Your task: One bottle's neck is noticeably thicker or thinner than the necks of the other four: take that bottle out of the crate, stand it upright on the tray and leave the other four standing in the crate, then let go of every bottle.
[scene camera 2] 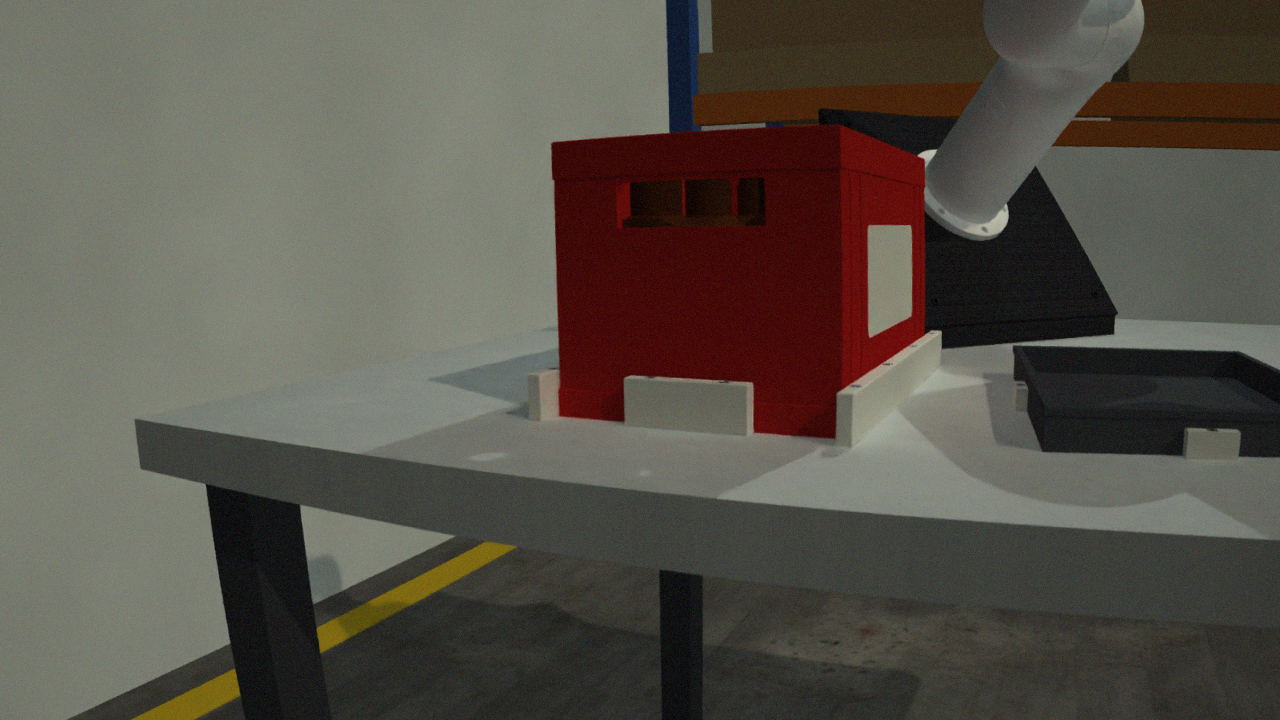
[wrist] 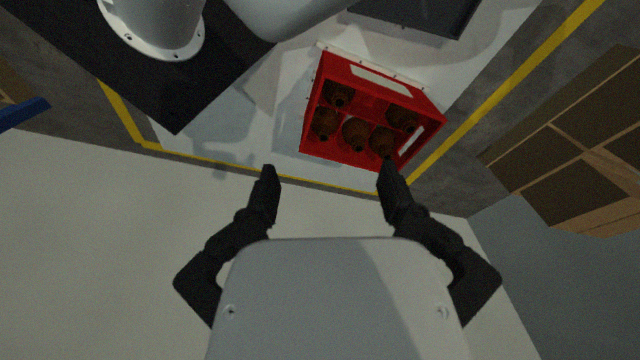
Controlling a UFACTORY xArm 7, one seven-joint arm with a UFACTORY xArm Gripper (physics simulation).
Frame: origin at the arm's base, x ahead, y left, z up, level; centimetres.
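Seen in the pictures: gripper, fingertip midpoint: [wrist: 327, 174]; arm's base at its link origin: [scene camera 2: 957, 196] [wrist: 157, 16].
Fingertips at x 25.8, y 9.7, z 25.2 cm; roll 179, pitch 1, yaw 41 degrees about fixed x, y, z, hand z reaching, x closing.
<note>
Offsets run from my fingertips to a thing's middle. "pt": to the spot under its first point. Level surfaces: height alone.
A red crate {dz -31.7, dx +15.1, dy -4.2 cm} [scene camera 2: 698, 304] [wrist: 345, 159] stands on the table. In the wrist view several brown bottles stand in it: one bottle {dz -31.9, dx +5.4, dy -2.6 cm} [wrist: 339, 95] at the upper left, one bottle {dz -31.9, dx +8.1, dy -11.1 cm} [wrist: 325, 122] at the left, one bottle {dz -31.9, dx +16.9, dy -8.3 cm} [wrist: 356, 134] in the middle, one bottle {dz -31.9, dx +24.8, dy -5.6 cm} [wrist: 383, 141] at the lower right and one bottle {dz -31.9, dx +21.8, dy +2.8 cm} [wrist: 402, 118] at the right. Their necks are too small and dark to compare. The dark tray {dz -39.1, dx +5.5, dy +22.4 cm} [scene camera 2: 1172, 434] [wrist: 420, 17] lies beside the crate, partly in view. My gripper [wrist: 327, 174] is open and empty, high above the table; it does not show in the scene view.
White blocks {pt dz -38.8, dx +29.0, dy +0.9 cm} [scene camera 2: 687, 405] brace the crate on the table {dz -40.4 cm} [scene camera 2: 358, 420]. A black sloped panel [scene camera 2: 1011, 277] [wrist: 175, 100] stands by the arm's base. A wall [scene camera 2: 313, 179] lies beyond the table, and a shelf rack's orange beam [scene camera 2: 832, 102] shows behind.
</note>
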